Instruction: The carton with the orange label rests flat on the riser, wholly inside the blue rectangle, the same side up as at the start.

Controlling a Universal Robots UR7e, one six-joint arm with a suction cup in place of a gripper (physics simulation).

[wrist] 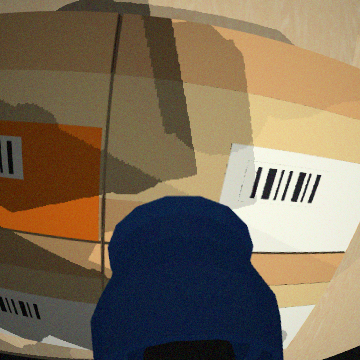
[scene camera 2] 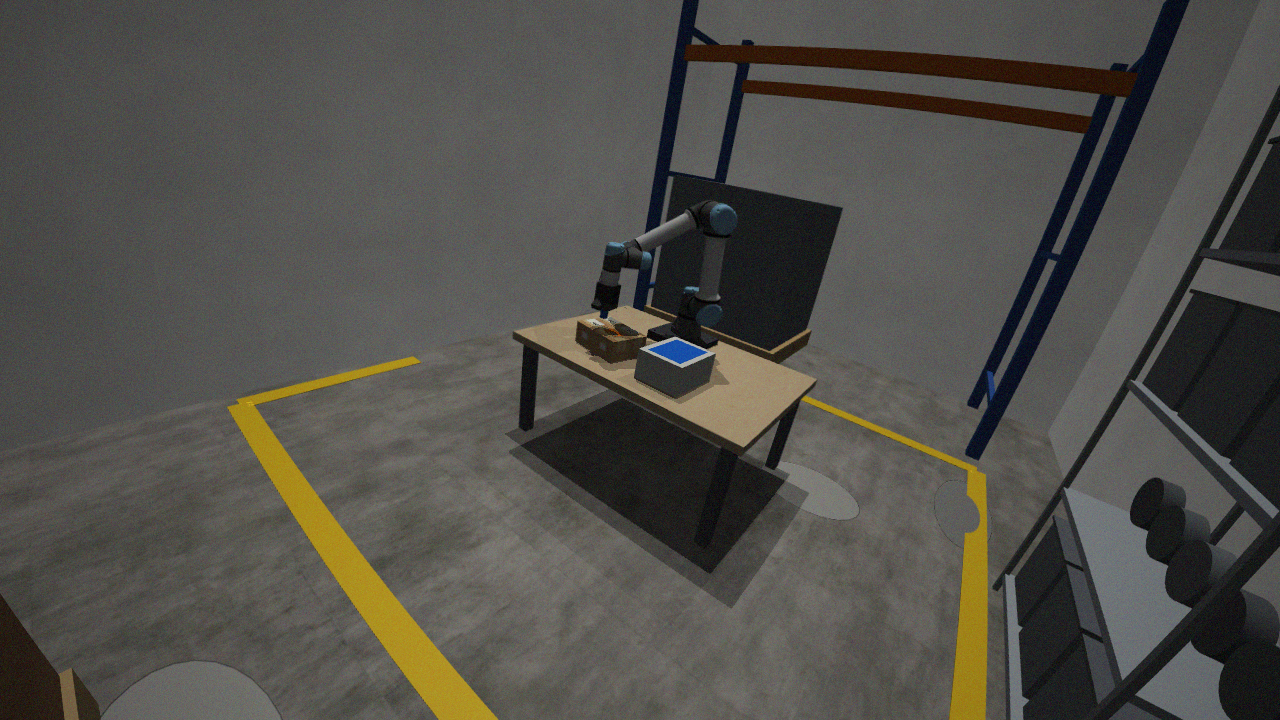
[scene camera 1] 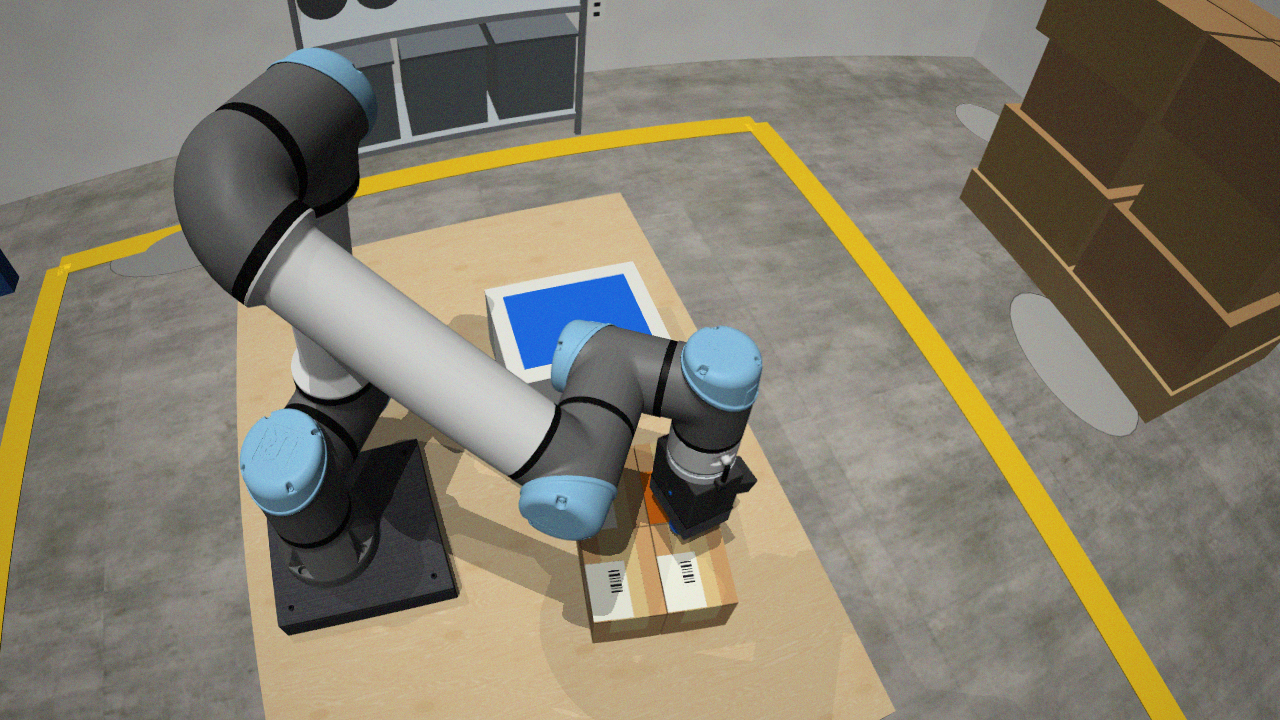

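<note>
The carton with the orange label lies flat on the table, at the back right of a tight group of cartons. My suction cup hangs just over this group, beside the orange label, with suction off and nothing on it. I cannot tell whether it touches the carton top. The tool hides most of the carton in scene camera 1. The white riser with the blue rectangle stands behind the cartons, with nothing on it.
Two cartons with white labels lie in front of the orange one; one white label shows in the wrist view. The forearm reaches low across the table and part of the riser. The arm's base stands left. Stacked brown boxes stand far right.
</note>
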